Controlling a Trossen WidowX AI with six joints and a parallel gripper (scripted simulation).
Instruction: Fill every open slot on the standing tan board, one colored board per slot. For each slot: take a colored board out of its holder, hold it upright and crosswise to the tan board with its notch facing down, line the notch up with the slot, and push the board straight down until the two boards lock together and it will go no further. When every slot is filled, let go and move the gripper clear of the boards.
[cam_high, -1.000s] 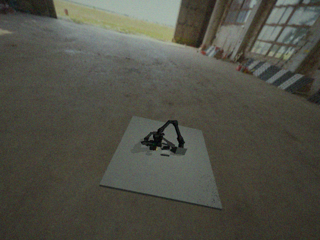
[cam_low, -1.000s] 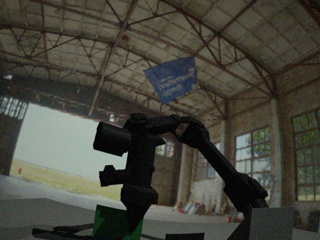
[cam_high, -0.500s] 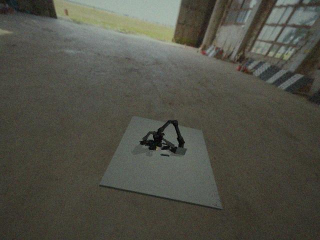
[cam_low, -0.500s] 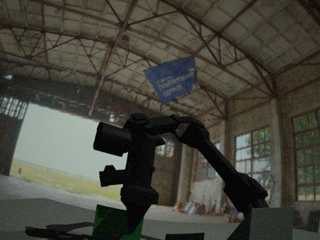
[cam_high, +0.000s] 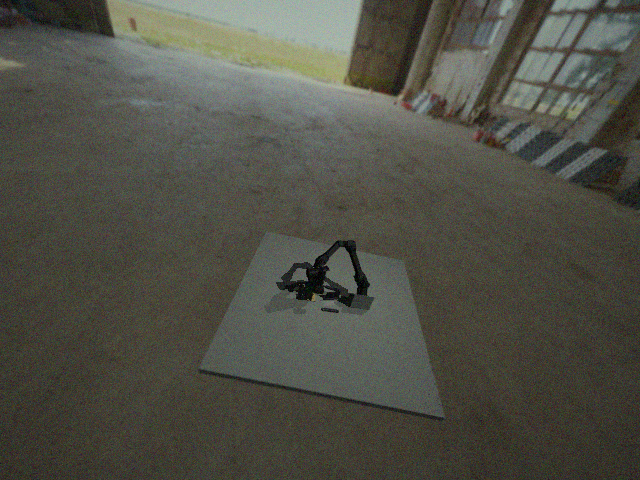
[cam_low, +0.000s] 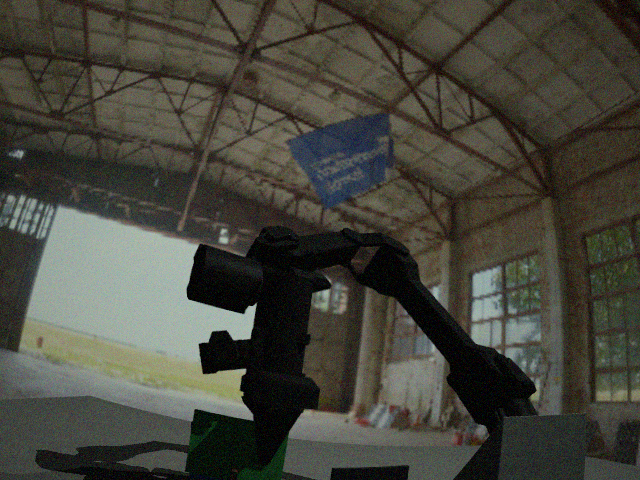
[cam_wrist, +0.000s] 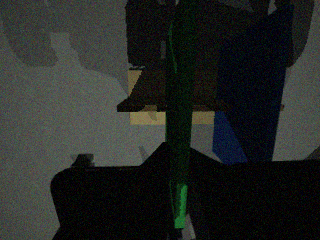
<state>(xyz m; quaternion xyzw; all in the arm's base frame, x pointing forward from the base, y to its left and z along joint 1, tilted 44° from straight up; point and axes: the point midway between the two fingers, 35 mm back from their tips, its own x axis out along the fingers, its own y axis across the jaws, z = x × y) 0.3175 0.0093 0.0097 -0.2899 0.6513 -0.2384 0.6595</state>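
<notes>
The green board is 30 mm ahead of my gripper tip. Round my gripper tip: tan board (30 mm ahead, 20 mm to the right, 40 mm below); dark flat piece (120 mm behind, 10 mm to the right, 40 mm below); blue board (30 mm ahead, 50 mm to the right, 10 mm below).
</notes>
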